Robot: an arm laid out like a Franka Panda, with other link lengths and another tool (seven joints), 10 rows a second.
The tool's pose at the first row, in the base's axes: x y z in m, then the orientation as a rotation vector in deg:
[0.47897 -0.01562 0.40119 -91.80 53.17 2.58]
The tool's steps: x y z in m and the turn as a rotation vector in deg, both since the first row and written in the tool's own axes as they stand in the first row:
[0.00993 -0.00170 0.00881 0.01 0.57 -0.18]
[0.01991 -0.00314 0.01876 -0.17 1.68 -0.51]
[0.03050 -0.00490 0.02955 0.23 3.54 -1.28]
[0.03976 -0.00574 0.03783 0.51 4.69 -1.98]
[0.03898 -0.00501 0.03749 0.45 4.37 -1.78]
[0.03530 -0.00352 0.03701 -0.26 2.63 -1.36]
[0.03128 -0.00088 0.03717 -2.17 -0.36 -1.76]
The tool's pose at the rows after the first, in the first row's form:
[0.49069 -0.01350 0.39509 -91.96 53.46 1.99]
[0.50282 -0.01043 0.38844 -92.44 54.07 0.96]
[0.51592 -0.00699 0.38150 -92.69 54.84 -1.26]
[0.52645 -0.00493 0.37519 -92.90 55.11 -2.81]
[0.52535 -0.00477 0.37509 -92.82 55.04 -2.38]
[0.52177 -0.00316 0.37587 -93.05 54.13 -0.36]
[0.51759 -0.00078 0.37572 -94.55 51.69 2.66]

